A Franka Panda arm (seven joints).
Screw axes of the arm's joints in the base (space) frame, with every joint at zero. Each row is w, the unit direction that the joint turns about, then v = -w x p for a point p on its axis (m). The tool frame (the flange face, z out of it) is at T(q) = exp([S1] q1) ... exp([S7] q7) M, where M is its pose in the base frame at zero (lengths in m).
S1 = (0, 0, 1, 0, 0, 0)
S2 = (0, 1, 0, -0.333, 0, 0)
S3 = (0, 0, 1, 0, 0, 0)
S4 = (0, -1, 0, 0.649, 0, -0.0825)
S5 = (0, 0, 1, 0, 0, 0)
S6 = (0, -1, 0, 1.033, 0, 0)
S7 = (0, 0, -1, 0, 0.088, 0)
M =
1 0 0 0.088
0 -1 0 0
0 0 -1 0.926
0 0 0 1
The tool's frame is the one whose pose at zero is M.
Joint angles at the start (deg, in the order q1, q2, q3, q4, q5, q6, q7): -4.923 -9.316 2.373 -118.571 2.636 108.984 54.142
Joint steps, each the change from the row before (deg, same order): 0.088 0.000 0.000 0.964 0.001 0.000 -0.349; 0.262 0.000 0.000 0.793 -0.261 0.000 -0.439; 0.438 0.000 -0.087 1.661 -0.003 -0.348 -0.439; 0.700 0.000 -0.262 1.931 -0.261 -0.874 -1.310; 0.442 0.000 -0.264 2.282 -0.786 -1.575 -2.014; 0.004 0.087 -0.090 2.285 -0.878 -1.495 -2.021; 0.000 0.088 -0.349 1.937 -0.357 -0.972 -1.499; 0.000 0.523 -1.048 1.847 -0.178 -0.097 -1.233
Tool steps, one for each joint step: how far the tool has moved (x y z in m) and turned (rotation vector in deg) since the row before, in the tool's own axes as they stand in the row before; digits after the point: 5 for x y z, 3 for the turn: 0.00051 -0.00271 -0.00803 0.785 0.552 -0.479; -0.00068 -0.00301 -0.00654 0.493 0.651 -0.818; -0.00087 -0.00506 -0.01326 1.068 0.743 -0.856; -0.00145 -0.00502 -0.01470 0.729 0.762 -1.901; 0.00067 -0.00267 -0.01666 0.114 0.968 -2.487; 0.00292 -0.00090 -0.01607 -0.019 1.086 -2.202; 0.00447 0.00072 -0.01396 0.421 0.835 -1.247; 0.01122 0.00353 -0.01038 0.786 0.951 -0.228
